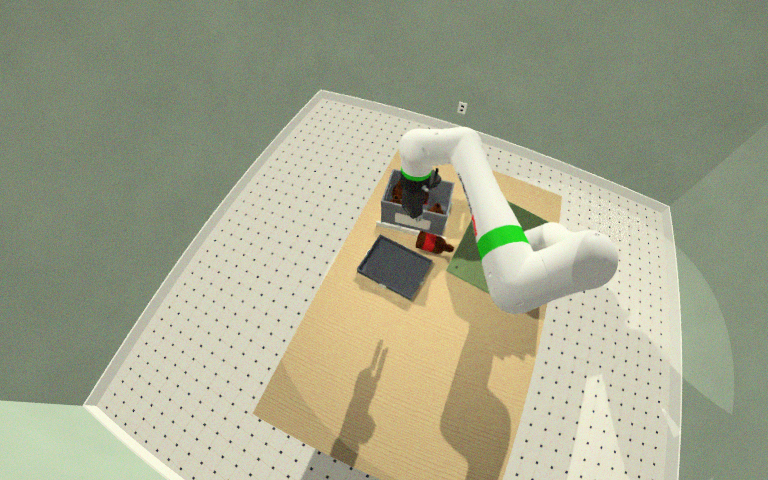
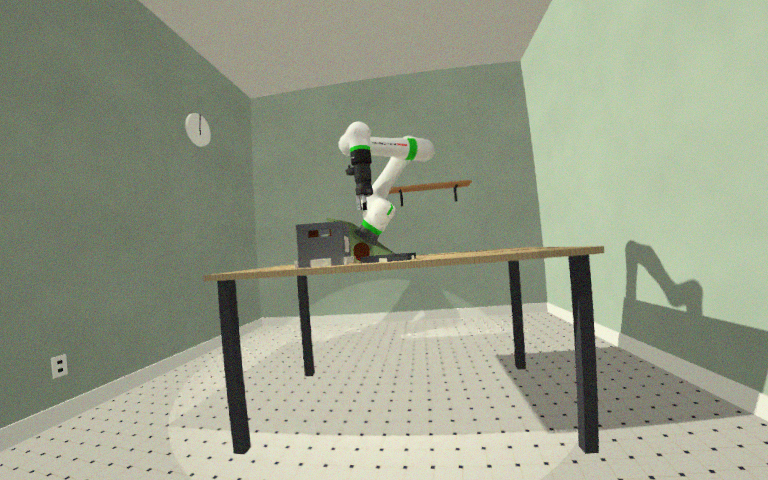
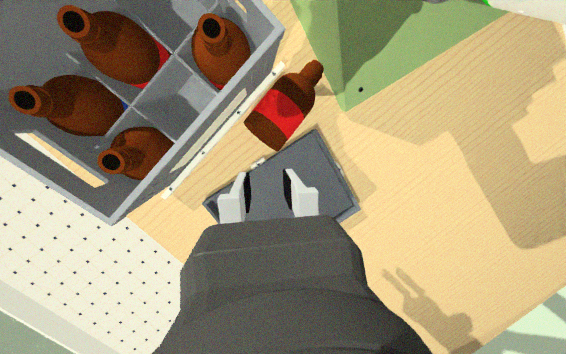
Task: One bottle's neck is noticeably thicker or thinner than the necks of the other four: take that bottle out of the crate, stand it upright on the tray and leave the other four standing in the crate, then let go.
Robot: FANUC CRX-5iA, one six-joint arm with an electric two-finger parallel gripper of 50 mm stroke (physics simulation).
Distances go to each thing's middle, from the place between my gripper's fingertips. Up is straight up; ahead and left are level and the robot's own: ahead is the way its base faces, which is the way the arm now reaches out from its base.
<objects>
The white strip (image 3: pixel 278 69) lies 3 cm ahead of my hand, 7 cm to the right of it and 22 cm below it. The rest, counted from my hand: bottle (image 3: pixel 78 105): 13 cm ahead, 20 cm to the right, 15 cm below.
</objects>
